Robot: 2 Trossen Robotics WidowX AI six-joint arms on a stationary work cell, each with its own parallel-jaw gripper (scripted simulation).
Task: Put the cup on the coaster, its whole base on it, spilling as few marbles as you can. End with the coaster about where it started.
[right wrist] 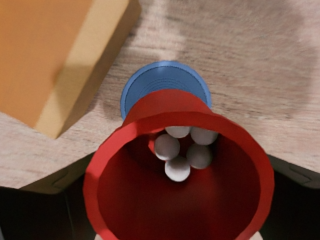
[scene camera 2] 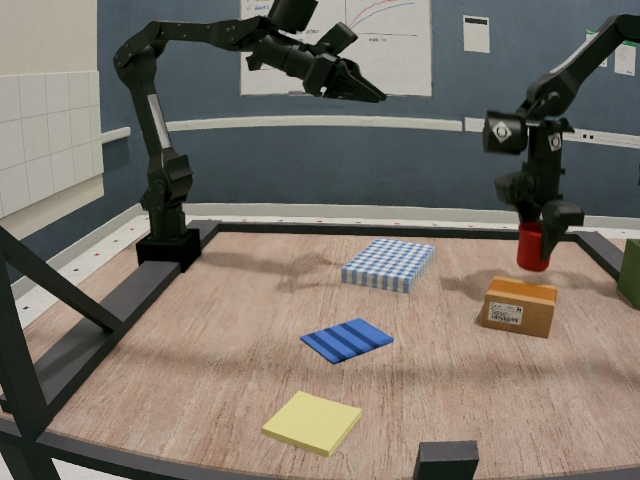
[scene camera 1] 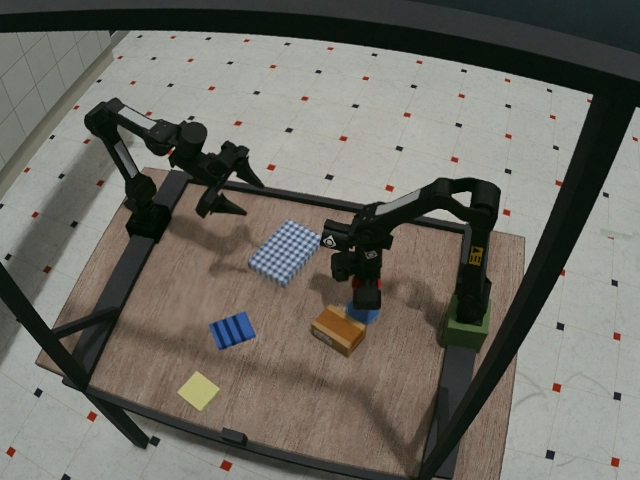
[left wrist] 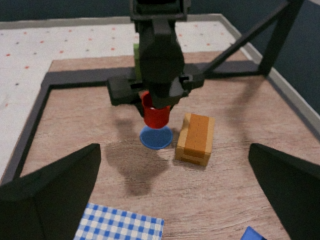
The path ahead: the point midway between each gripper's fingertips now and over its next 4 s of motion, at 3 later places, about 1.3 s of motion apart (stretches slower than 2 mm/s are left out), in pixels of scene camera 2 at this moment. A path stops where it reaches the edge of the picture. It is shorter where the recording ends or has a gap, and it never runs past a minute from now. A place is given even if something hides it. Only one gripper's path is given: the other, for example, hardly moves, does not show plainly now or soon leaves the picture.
My right gripper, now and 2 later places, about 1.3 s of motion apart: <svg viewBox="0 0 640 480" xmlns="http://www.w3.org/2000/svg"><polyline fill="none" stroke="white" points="535,255 534,262 544,228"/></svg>
